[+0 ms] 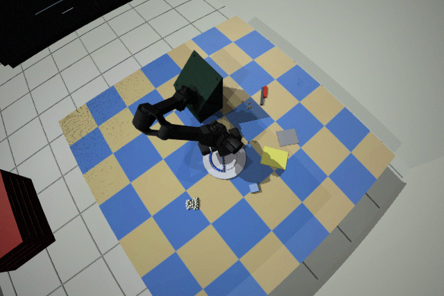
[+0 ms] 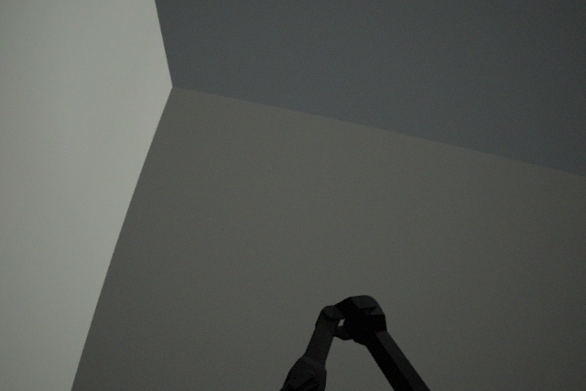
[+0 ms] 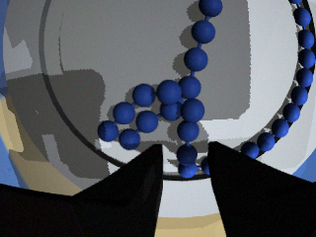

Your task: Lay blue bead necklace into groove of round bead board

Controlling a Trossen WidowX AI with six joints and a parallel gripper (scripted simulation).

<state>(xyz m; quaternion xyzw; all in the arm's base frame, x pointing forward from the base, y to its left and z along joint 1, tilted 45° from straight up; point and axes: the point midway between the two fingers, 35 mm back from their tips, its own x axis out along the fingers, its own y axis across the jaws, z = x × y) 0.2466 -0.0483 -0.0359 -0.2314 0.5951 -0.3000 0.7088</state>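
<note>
Right now the round white bead board is 5 cm ahead of my gripper tip, 1 cm to the right of it and 1 cm below it. From my gripper tip the other things lie so: small blue cube (24 cm ahead, 2 cm to the left, 1 cm below); then grey square (13 cm ahead, 31 cm to the left, 1 cm below); then yellow pad (18 cm ahead, 19 cm to the left, 1 cm below).
</note>
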